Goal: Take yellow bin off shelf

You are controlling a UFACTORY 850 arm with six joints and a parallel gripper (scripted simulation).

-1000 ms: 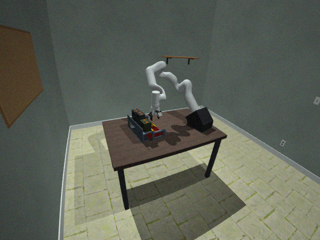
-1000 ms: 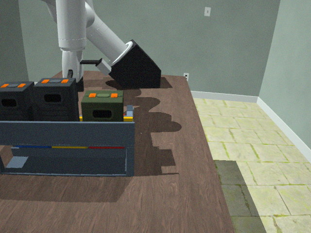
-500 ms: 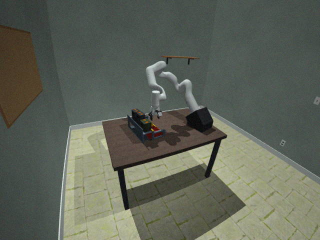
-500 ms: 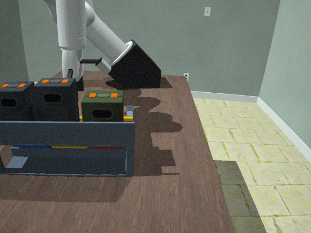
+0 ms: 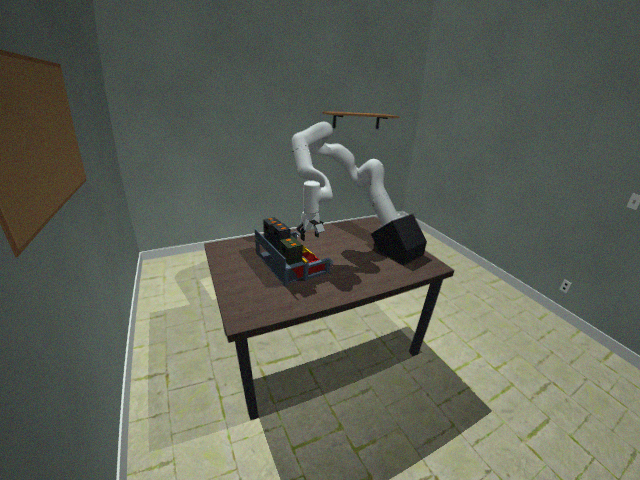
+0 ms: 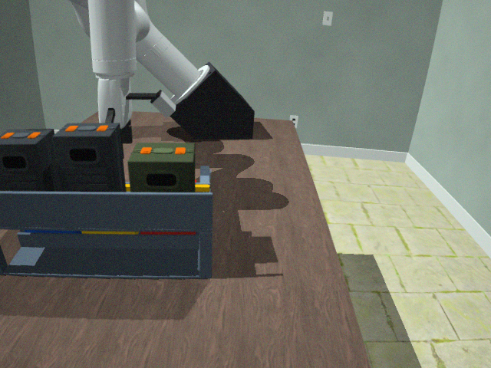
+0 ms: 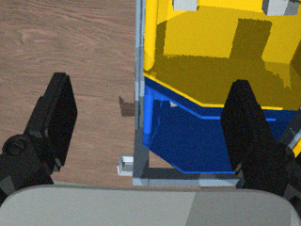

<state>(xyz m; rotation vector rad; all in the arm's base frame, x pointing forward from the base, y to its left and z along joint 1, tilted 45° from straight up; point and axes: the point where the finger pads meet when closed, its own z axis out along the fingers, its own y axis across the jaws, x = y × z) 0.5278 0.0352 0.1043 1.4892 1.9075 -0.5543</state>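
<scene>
My hand is 13 cm above the shelf rail and 1 cm past it. From my hand the other things lie so: blue open bin (10 cm to the right, 10 cm ahead, 9 cm below); red bin (12 cm to the left, 9 cm below, 7 cm ahead); yellow open bin (9 cm below, 8 cm ahead, 1 cm to the left).
</scene>
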